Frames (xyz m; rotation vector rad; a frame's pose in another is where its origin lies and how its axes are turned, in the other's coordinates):
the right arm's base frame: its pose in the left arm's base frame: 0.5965 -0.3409 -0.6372 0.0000 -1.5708 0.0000
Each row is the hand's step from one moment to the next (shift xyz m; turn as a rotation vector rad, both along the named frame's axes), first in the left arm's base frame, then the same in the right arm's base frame.
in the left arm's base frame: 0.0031 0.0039 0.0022 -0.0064 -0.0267 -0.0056
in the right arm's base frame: 0.0022 0.0039 -0.0031 -0.0056 -0.0267 0.0064
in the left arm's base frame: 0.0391 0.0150 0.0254 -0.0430 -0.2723 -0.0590
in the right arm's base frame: 0.0254 0.0150 -0.0391 -0.0590 -0.2723 0.0430
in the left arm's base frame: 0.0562 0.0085 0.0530 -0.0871 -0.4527 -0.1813
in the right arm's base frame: 0.0530 0.0085 -0.0562 -0.1813 -0.4527 0.0871
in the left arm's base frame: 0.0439 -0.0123 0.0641 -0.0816 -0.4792 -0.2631
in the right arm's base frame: 0.0641 -0.0123 -0.0439 -0.2631 -0.4792 0.0816
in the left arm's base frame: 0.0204 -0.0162 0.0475 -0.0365 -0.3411 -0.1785
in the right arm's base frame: 0.0475 -0.0162 -0.0204 -0.1785 -0.3411 0.0365
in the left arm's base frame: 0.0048 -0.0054 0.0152 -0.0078 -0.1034 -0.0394
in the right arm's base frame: 0.0152 -0.0054 -0.0048 -0.0394 -0.1034 0.0078
